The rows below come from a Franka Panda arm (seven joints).
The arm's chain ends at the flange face. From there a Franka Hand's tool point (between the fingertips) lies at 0.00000 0.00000 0.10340 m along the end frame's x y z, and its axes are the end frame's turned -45 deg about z.
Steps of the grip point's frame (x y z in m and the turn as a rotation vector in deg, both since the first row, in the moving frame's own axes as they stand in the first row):
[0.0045 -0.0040 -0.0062 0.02 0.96 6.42]
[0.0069 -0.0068 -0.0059 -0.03 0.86 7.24]
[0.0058 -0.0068 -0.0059 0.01 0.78 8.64]
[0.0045 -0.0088 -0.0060 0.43 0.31 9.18]
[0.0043 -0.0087 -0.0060 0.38 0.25 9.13]
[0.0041 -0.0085 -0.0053 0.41 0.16 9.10]
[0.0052 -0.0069 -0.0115 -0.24 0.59 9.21]
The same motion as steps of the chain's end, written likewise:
[-0.0009 -0.0048 -0.0062 0.69 0.66 6.42]
[-0.0011 -0.0087 -0.0059 0.59 0.63 7.24]
[-0.0018 -0.0080 -0.0059 0.56 0.54 8.64]
[-0.0030 -0.0085 -0.0060 0.52 -0.08 9.18]
[-0.0030 -0.0084 -0.0060 0.45 -0.09 9.13]
[-0.0029 -0.0082 -0.0053 0.40 -0.18 9.10]
[-0.0023 -0.0082 -0.0115 0.25 0.59 9.21]

